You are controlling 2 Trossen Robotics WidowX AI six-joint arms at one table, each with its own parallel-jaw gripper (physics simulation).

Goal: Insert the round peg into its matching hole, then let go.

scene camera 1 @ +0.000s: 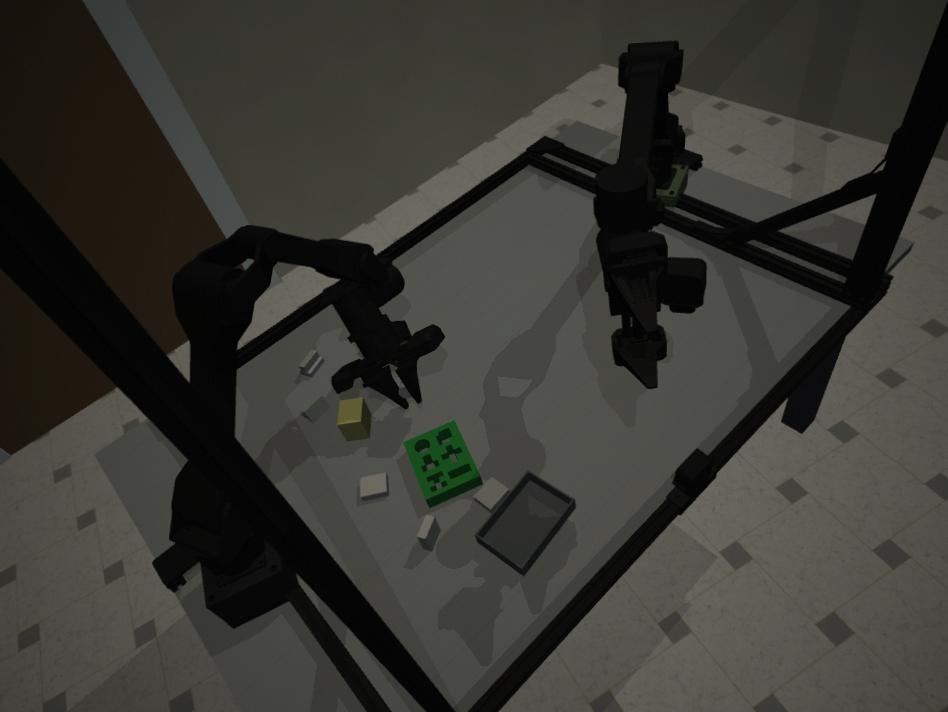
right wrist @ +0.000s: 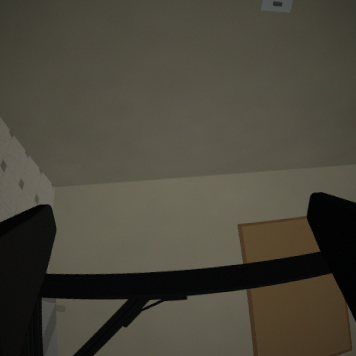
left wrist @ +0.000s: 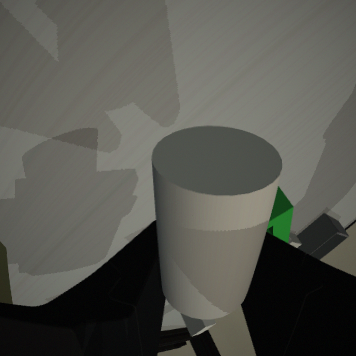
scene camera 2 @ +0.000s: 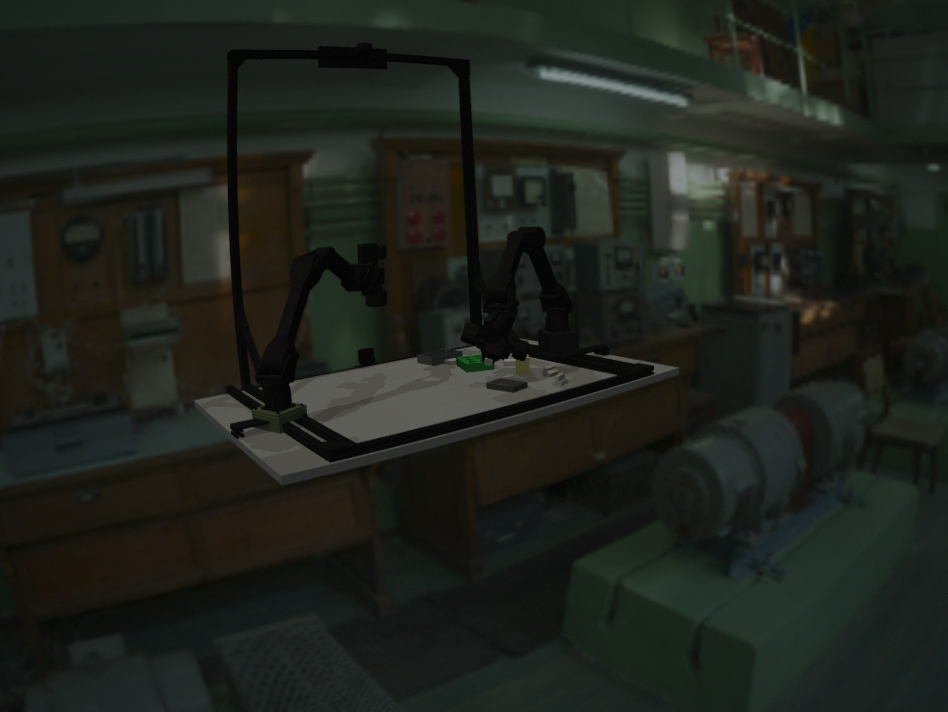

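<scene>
A pale round peg (scene camera 2: 488, 361) (left wrist: 215, 210) is between the fingers of my left gripper (scene camera 1: 412, 403) (left wrist: 197, 231), which is shut on it. Its flat round end faces up in the left wrist view; in scene camera 1 I cannot make it out. The green board (scene camera 1: 454, 493) (scene camera 2: 475, 364) (left wrist: 286, 225) lies on the table. Its round hole (scene camera 1: 422, 446) is in the corner nearest the left gripper. The left gripper is above the table, to the upper left of the board in scene camera 1, apart from it. My right gripper (scene camera 1: 647, 375) (right wrist: 183, 213) is open and empty, far from the board.
A yellow block (scene camera 1: 354, 419) (scene camera 2: 522, 366) stands left of the board. White blocks (scene camera 1: 373, 485) (scene camera 1: 428, 527) (scene camera 1: 490, 494) lie around the board, beside a dark tray (scene camera 1: 551, 487) (scene camera 2: 439, 357). Small grey pieces (scene camera 1: 311, 362) (scene camera 1: 315, 408) lie near the left arm. A dark frame borders the table.
</scene>
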